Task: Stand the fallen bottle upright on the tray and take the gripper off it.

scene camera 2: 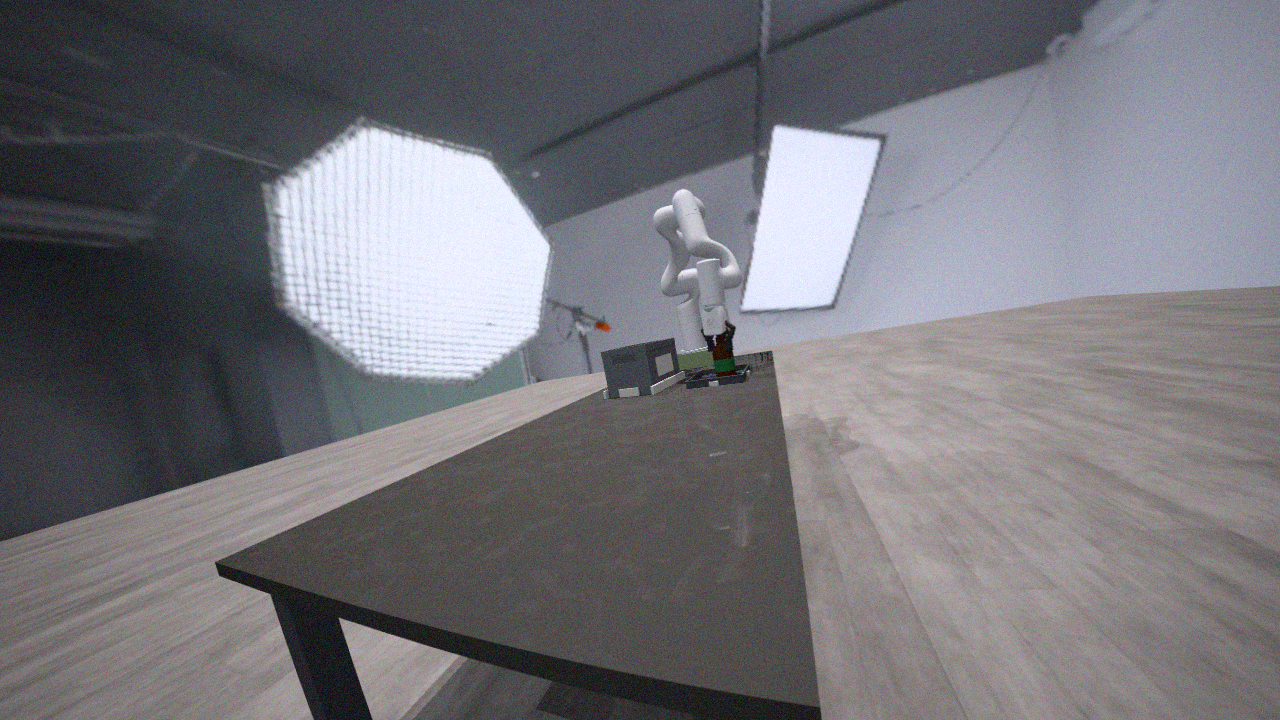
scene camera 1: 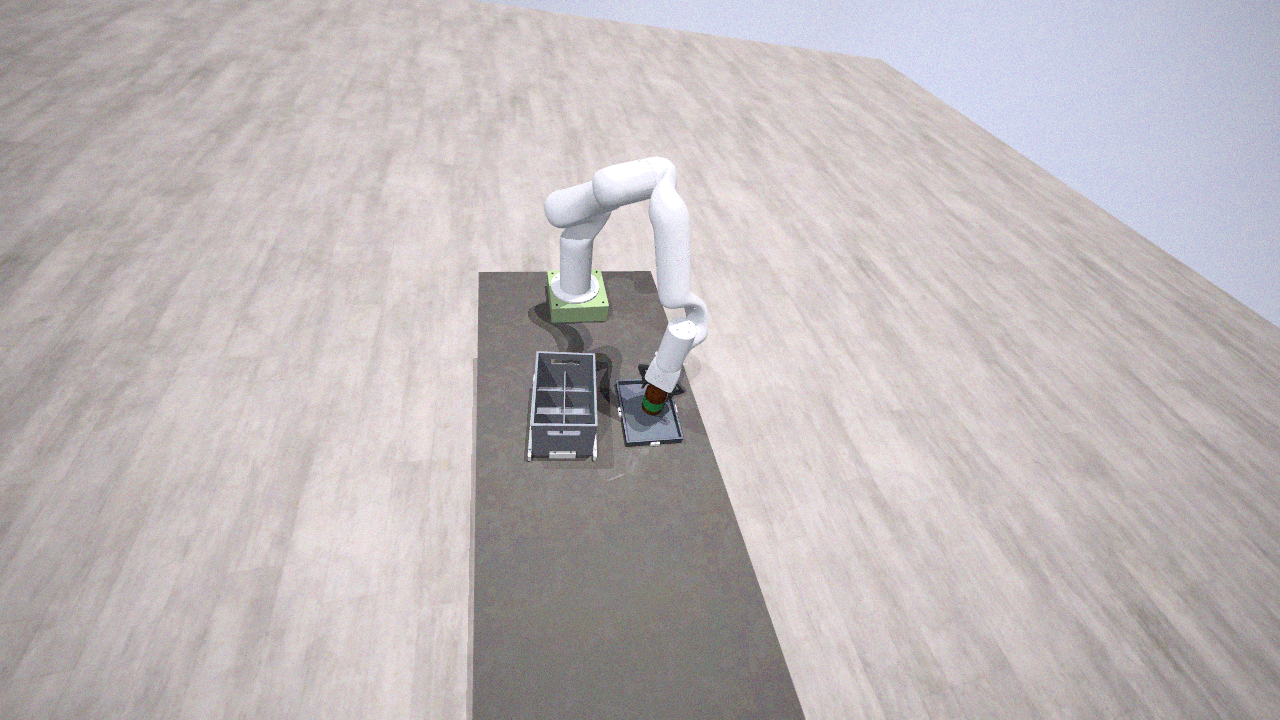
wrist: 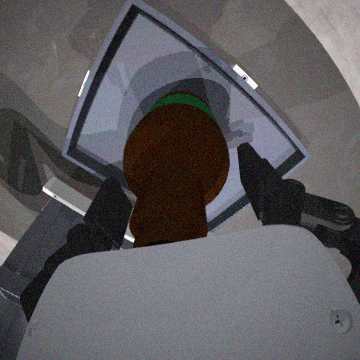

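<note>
A brown bottle (scene camera 1: 653,403) (scene camera 2: 723,360) (wrist: 176,150) with a green band stands upright on the dark-rimmed grey tray (scene camera 1: 638,433) (scene camera 2: 701,383) (wrist: 102,112). Its base is hidden in the wrist view, and its top is partly covered by the gripper body. My gripper (scene camera 1: 660,383) (scene camera 2: 720,338) (wrist: 177,178) is open around the upper part of the bottle. In the wrist view one finger is on each side, with a visible gap between each fingertip and the bottle. Nothing is gripped.
A grey divided crate (scene camera 1: 563,440) (scene camera 2: 639,368) stands beside the tray, on the left in both scene views. Part of it shows at the lower left of the wrist view. The green arm base (scene camera 1: 578,313) is at the far end of the dark table (scene camera 1: 617,573) (scene camera 2: 572,537). The tray is near the table's right edge.
</note>
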